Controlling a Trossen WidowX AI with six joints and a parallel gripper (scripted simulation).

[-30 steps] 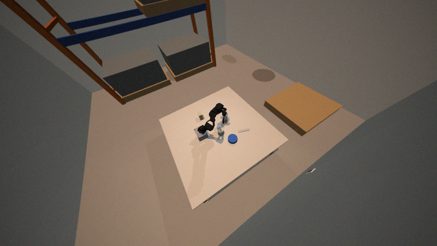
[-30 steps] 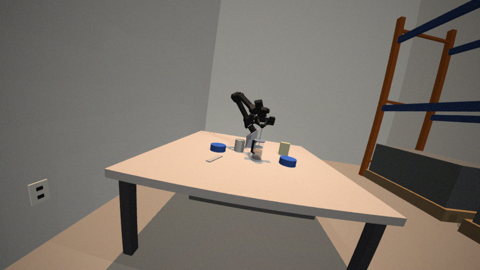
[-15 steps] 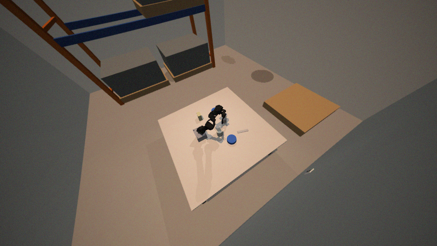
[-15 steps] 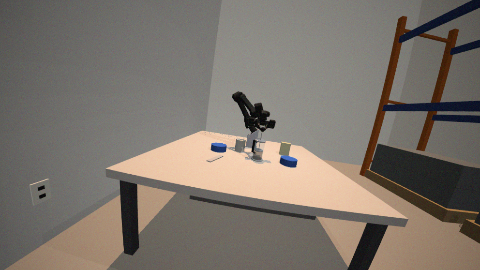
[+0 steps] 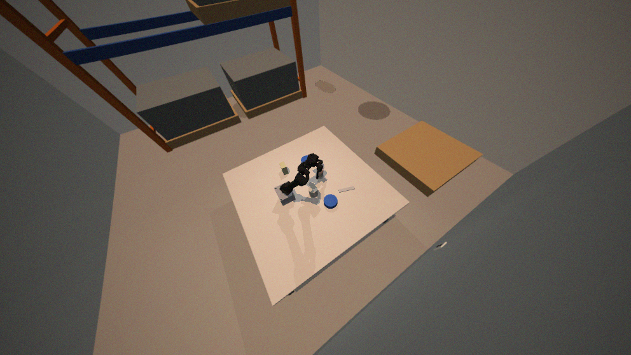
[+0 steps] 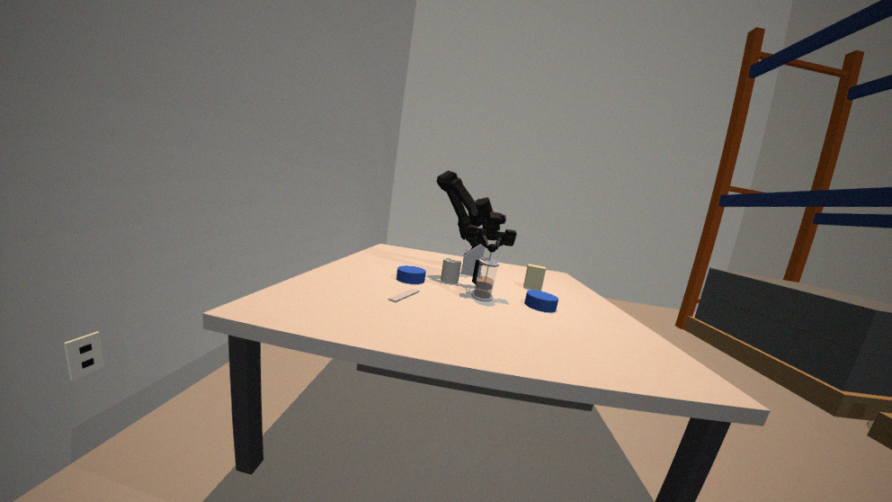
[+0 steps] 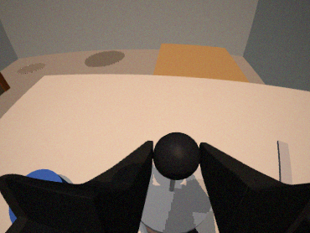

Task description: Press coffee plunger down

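My gripper tip is now 3 cm past the coffee press, 2 cm to the left of it and 10 cm above it. From my gripper tip the other things lie so: flat grey strip 13 cm ahead, 26 cm to the right, 20 cm below.
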